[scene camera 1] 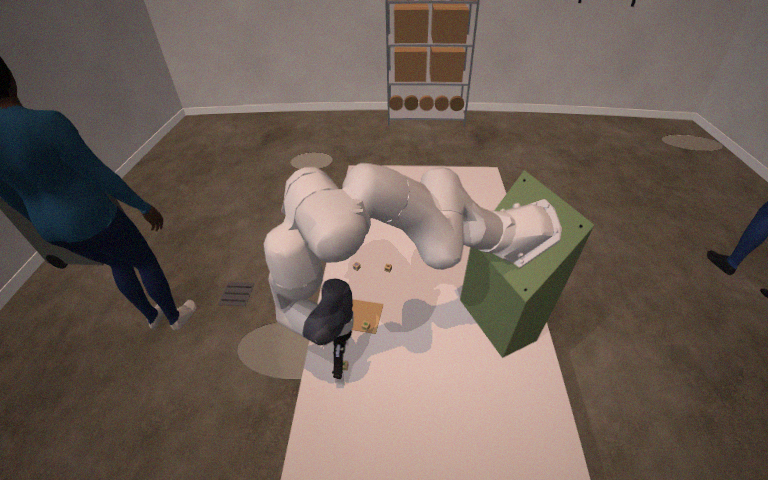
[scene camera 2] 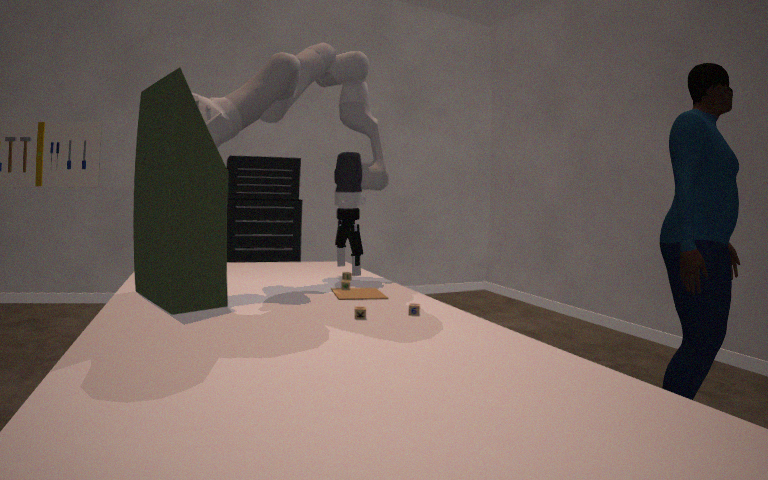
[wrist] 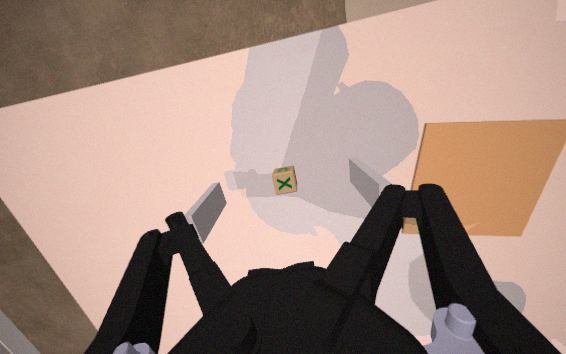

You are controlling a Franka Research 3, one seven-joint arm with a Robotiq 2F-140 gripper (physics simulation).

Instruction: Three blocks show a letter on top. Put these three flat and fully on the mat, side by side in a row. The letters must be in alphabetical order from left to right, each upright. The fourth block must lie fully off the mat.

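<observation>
A wooden block with a green X on top lies on the table off the mat, beyond its edge. My gripper is wide open and empty above it; in the wrist view the block shows between the fingers. The orange mat bears a second block near one corner, mostly hidden by a finger in the wrist view. A block with a dark mark and a block with a blue mark lie off the mat.
The green pedestal carries the arm and stands on the pink table. The table's long edge runs close beyond the X block. A person stands beside the table. A shelf rack stands by the wall.
</observation>
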